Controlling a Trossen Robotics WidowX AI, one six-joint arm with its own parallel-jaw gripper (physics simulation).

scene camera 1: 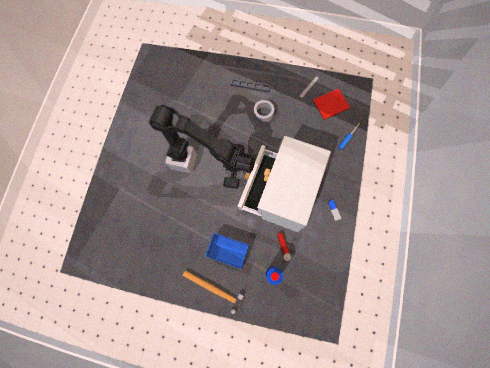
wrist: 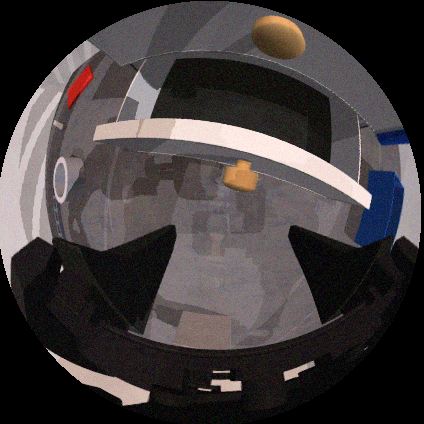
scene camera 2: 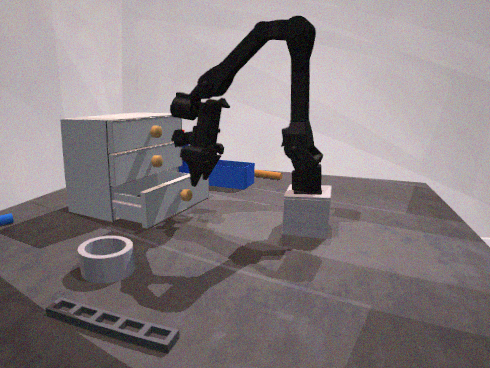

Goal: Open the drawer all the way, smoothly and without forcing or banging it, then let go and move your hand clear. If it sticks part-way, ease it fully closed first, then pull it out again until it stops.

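Where they show: gripper, fingertip midpoint: (scene camera 1: 238, 171) (wrist: 235, 231) (scene camera 2: 199, 182); arm's base, link origin: (scene camera 1: 179, 155) (scene camera 2: 307, 190).
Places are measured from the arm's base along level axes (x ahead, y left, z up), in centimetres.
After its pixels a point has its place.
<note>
A white cabinet (scene camera 1: 295, 182) @(x 52.0, y -12.1, z 16.1 cm) (scene camera 2: 85, 165) @(x 56.1, y 4.1, z 4.3 cm) has three drawers. Its bottom drawer (scene camera 1: 252, 177) @(x 34.4, y -7.1, z -0.7 cm) (scene camera 2: 165, 205) @(x 35.1, y 1.3, z -5.8 cm) (wrist: 225, 135) @(x 34.5, y -4.2, z -0.6 cm) stands out from the front, with its dark interior showing. The drawer's orange knob (scene camera 1: 247, 176) @(x 31.9, y -6.1, z -3.2 cm) (scene camera 2: 185, 195) @(x 31.5, y -4.1, z -4.4 cm) (wrist: 241, 177) @(x 31.6, y -5.5, z -3.1 cm) is on the outer face. My gripper (scene camera 2: 200, 180) @(x 27.8, y -4.8, z -0.9 cm) (wrist: 235, 231) @(x 27.8, y -4.8, z -0.9 cm) is open and empty, pointing down. It hangs in front of and above the drawer front, apart from the knob in the wrist view. Its fingertips are hard to make out in scene camera 1. Upper knobs (scene camera 2: 156, 131) @(x 40.2, y -6.5, z 12.1 cm) (scene camera 2: 157, 161) @(x 40.2, y -6.5, z 4.0 cm) are on the closed drawers.
A white ring (scene camera 1: 257, 110) @(x 32.2, y 29.3, z -6.4 cm) (scene camera 2: 87, 262) @(x 36.8, y 34.4, z -6.0 cm) and a dark slotted strip (scene camera 2: 172, 340) @(x 17.0, y 46.6, z -8.6 cm) lie to one side. A blue bin (scene camera 1: 227, 250) @(x 26.5, y -39.7, z -9.5 cm) (scene camera 2: 232, 175) @(x 24.5, y -34.0, z -5.2 cm) (wrist: 377, 210) @(x 28.1, y -34.8, z -5.5 cm), a hammer (scene camera 1: 210, 287) @(x 21.4, y -56.3, z -7.4 cm) and a blue can (scene camera 1: 269, 280) @(x 46.0, y -49.6, z 6.0 cm) are on the other side. A red block (scene camera 1: 331, 103) @(x 69.5, y 38.1, z -8.7 cm) (wrist: 80, 86) @(x 65.7, y 34.3, z -8.7 cm) lies beyond the ring.
</note>
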